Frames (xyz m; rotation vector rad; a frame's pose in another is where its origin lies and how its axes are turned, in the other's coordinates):
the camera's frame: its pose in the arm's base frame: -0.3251 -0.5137 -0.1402 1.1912 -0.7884 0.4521
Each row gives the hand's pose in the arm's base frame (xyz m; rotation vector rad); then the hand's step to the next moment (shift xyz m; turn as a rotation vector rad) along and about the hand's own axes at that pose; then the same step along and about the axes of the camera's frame.
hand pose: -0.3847 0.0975 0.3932 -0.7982 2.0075 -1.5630
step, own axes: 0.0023 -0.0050 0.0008 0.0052 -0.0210 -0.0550
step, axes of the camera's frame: 0.0035 0.0022 0.0037 -0.0024 0.0577 -0.0124
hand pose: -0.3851 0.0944 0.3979 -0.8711 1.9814 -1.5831
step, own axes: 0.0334 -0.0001 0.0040 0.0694 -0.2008 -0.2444
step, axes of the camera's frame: -0.0109 0.0055 0.0313 0.0652 0.3170 0.0101
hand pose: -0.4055 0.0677 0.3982 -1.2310 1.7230 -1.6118
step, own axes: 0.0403 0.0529 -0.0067 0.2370 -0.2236 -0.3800
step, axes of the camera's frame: -0.0531 -0.0099 0.0393 0.0128 0.4792 0.1442
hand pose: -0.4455 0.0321 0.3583 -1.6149 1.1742 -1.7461
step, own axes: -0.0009 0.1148 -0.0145 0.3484 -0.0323 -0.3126
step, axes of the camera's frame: -0.0906 -0.0543 0.0473 -0.0422 0.3399 0.3206
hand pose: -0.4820 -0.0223 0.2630 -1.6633 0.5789 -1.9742
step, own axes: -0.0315 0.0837 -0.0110 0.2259 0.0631 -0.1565
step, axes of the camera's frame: -0.0525 -0.0662 0.0313 -0.0185 0.1336 0.2476
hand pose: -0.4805 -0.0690 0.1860 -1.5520 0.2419 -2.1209
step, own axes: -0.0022 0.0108 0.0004 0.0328 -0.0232 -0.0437
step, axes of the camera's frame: -0.0014 -0.0095 0.0055 -0.0189 0.0517 0.0224
